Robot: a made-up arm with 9 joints. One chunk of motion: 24 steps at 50 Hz.
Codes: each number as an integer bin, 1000 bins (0 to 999) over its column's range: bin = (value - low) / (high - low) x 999, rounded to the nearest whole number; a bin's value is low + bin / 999 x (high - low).
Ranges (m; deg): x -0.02..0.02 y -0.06..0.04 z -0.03..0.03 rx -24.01..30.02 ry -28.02..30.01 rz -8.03..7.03
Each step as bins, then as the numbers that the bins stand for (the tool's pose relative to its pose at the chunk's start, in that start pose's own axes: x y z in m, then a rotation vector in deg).
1 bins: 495 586 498 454 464 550
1 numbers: -0.0002 -0.0013 -0.0001 0.54 -1.07 0.26
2 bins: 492 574 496 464 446 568
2 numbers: -0.0003 -0.0025 -0.0002 1.09 -2.11 0.53
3 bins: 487 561 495 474 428 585
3 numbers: -0.0005 -0.0038 -0.0003 1.63 -3.16 0.79
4 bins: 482 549 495 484 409 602
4 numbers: -0.0007 -0.0050 -0.0003 2.17 -4.26 1.05
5 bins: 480 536 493 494 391 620
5 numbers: -0.0008 -0.0063 -0.0004 2.71 -5.31 1.32
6 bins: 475 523 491 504 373 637
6 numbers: -0.0010 -0.0076 -0.0005 3.25 -6.35 1.57
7 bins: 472 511 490 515 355 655
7 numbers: -0.0011 -0.0088 -0.0006 3.84 -7.40 1.84
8 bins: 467 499 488 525 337 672
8 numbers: -0.0013 -0.0101 -0.0007 4.38 -8.44 2.10
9 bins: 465 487 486 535 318 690
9 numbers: -0.0014 -0.0113 -0.0008 4.92 -9.55 2.37
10 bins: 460 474 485 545 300 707
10 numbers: -0.0016 -0.0126 -0.0009 5.47 -10.59 2.63
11 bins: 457 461 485 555 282 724
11 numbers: -0.0017 -0.0139 -0.0009 6.01 -11.64 2.88
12 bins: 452 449 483 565 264 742
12 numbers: -0.0019 -0.0151 -0.0010 6.55 -12.68 3.16
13 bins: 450 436 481 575 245 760
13 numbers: -0.0020 -0.0164 -0.0011 7.09 -13.79 3.43
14 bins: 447 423 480 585 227 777
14 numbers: -0.0021 -0.0177 -0.0012 7.63 -14.83 3.68
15 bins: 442 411 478 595 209 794
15 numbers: -0.0023 -0.0189 -0.0013 8.17 -15.88 3.94
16 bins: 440 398 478 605 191 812
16 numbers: -0.0024 -0.0202 -0.0013 8.71 -16.93 4.21
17 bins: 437 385 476 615 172 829
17 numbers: -0.0025 -0.0215 -0.0014 9.25 -18.03 4.47
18 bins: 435 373 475 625 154 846
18 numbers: -0.0026 -0.0227 -0.0015 9.79 -19.07 4.72
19 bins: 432 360 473 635 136 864
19 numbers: -0.0027 -0.0240 -0.0016 10.33 -20.12 4.99
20 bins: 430 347 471 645 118 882
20 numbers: -0.0028 -0.0253 -0.0017 10.87 -21.17 5.27
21 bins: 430 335 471 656 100 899
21 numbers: -0.0028 -0.0265 -0.0017 11.47 -22.21 5.52
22 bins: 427 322 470 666 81 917
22 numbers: -0.0029 -0.0278 -0.0018 12.01 -23.31 5.79
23 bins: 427 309 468 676 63 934
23 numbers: -0.0029 -0.0291 -0.0019 12.55 -24.36 6.05
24 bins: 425 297 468 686 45 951
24 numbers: -0.0030 -0.0303 -0.0019 13.09 -25.41 6.31
